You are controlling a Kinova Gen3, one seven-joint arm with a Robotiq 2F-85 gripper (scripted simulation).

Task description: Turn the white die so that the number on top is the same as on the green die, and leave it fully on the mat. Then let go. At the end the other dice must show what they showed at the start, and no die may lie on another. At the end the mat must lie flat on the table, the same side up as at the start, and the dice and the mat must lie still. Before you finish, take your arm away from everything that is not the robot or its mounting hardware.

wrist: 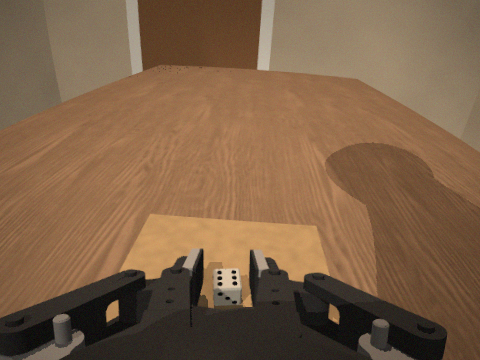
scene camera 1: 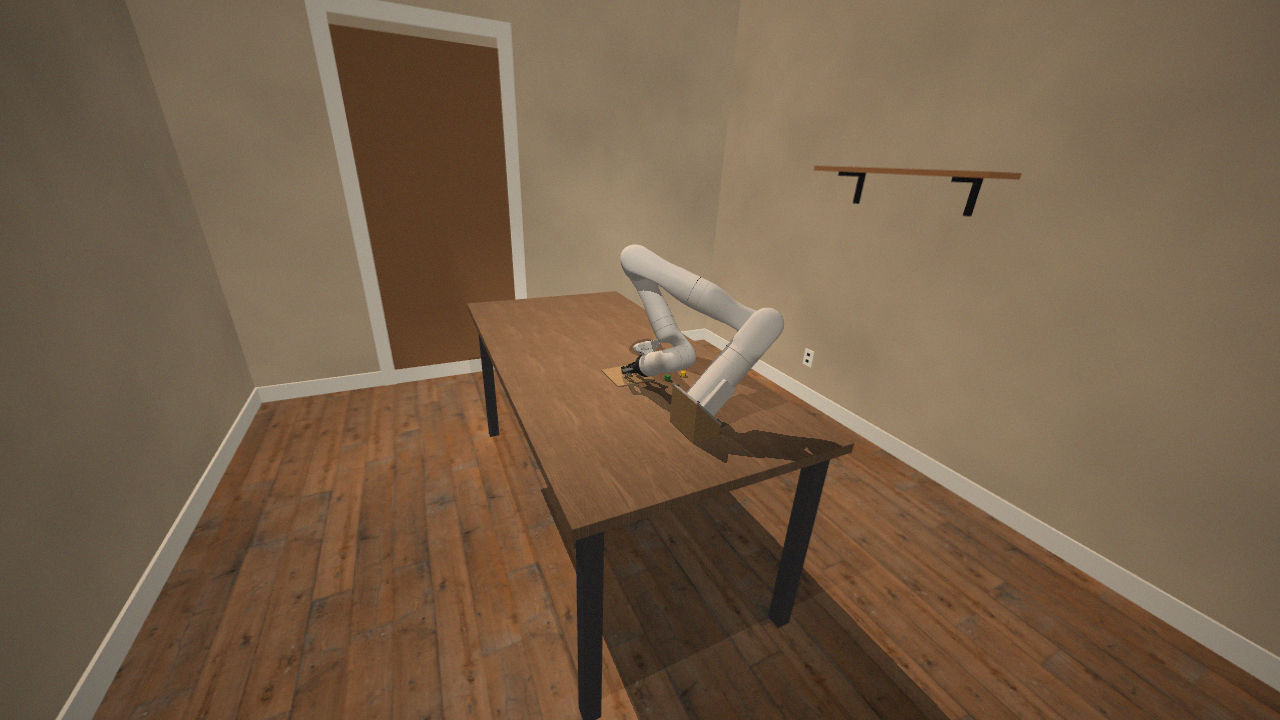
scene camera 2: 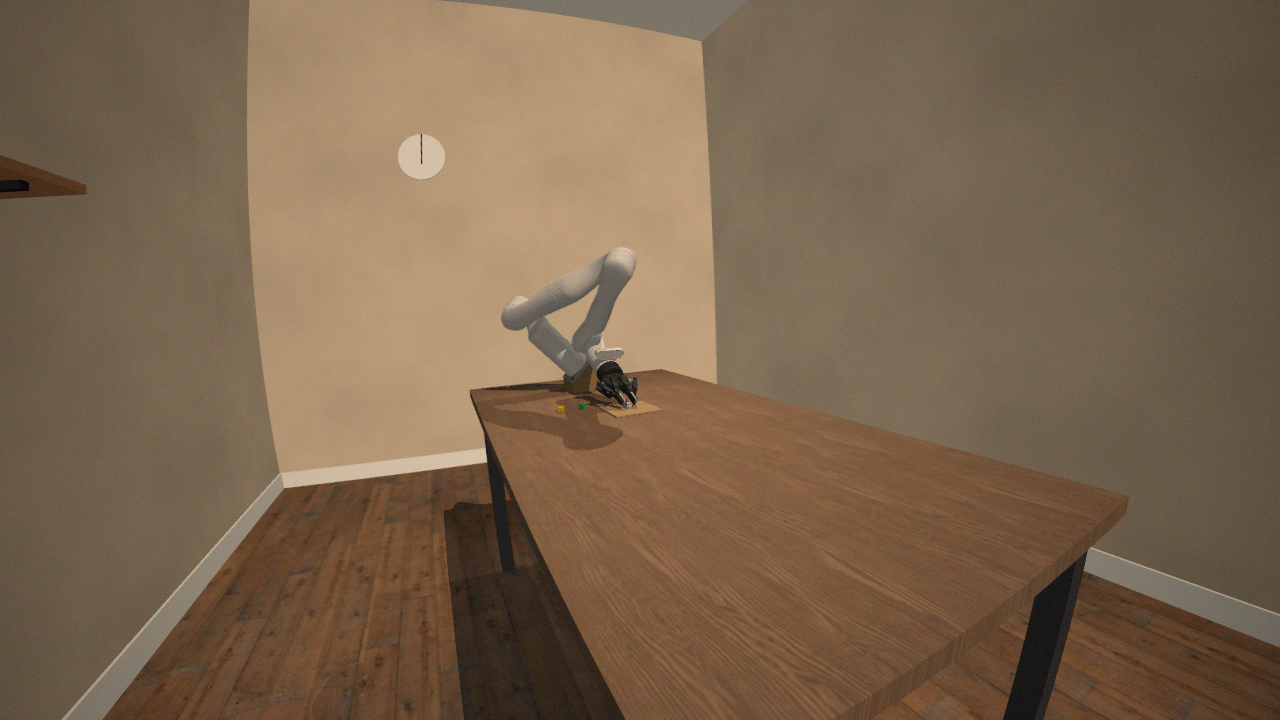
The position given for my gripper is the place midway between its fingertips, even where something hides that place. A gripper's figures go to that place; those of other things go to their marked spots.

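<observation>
Lens distances: my gripper point(wrist: 226, 264) at 170 mm from the lens, a tan mat point(wrist: 297, 249) at 210 mm from the lens.
</observation>
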